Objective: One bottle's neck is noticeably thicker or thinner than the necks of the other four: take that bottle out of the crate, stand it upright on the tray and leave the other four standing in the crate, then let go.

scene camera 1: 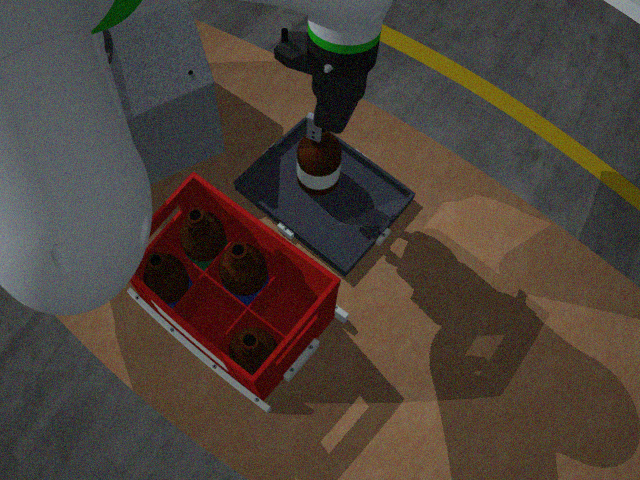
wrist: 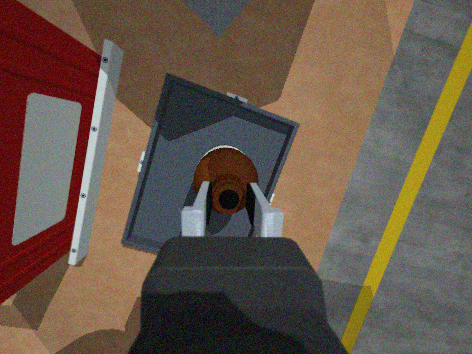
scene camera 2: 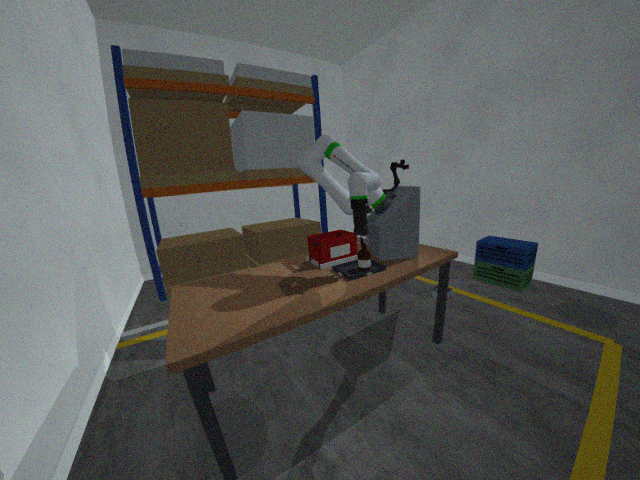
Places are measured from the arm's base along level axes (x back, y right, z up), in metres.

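Where they show: gripper, fingertip midpoint: [scene camera 1: 318,129] [wrist: 229,194] [scene camera 2: 364,244]; arm's base, link origin: [scene camera 2: 384,207].
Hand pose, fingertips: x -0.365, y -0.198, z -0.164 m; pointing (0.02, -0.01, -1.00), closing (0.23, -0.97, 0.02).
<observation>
Each offset is from my fingertips to the top centre of the thing. "spot": to the spot under its first point.
A brown bottle {dz +0.006, dx -0.003, dy +0.000 m} [scene camera 1: 318,155] [scene camera 2: 364,260] [wrist: 225,162] with a white label stands upright on the dark tray {spot: dz -0.149, dx -0.094, dy +0.086 m} [scene camera 1: 330,242] [scene camera 2: 343,269] [wrist: 170,175]. My gripper [scene camera 1: 324,134] [scene camera 2: 362,238] [wrist: 229,194] points down at the bottle's neck. Its fingers are open, one on each side of the neck, with nothing gripped. In the wrist view a narrow gap shows beside the neck. The red crate {dz +0.021, dx -0.039, dy +0.278 m} [scene camera 1: 325,315] [scene camera 2: 317,249] [wrist: 50,60] holds brown bottles {dz +0.009, dx +0.050, dy +0.232 m} [scene camera 1: 203,235] {dz +0.009, dx -0.037, dy +0.234 m} [scene camera 1: 242,271] {dz +0.009, dx +0.050, dy +0.324 m} [scene camera 1: 166,279] {dz +0.009, dx -0.132, dy +0.326 m} [scene camera 1: 252,346], all standing. Their lower parts are hidden.
The crate stands close beside the tray, its rim well above it. A grey box-shaped pedestal [scene camera 1: 175,129] [scene camera 2: 398,232] stands near the tray and crate. The arm's large white link [scene camera 1: 72,180] hangs over the crate's left end. The wooden table's edge [scene camera 2: 289,320] runs beyond the tray.
</observation>
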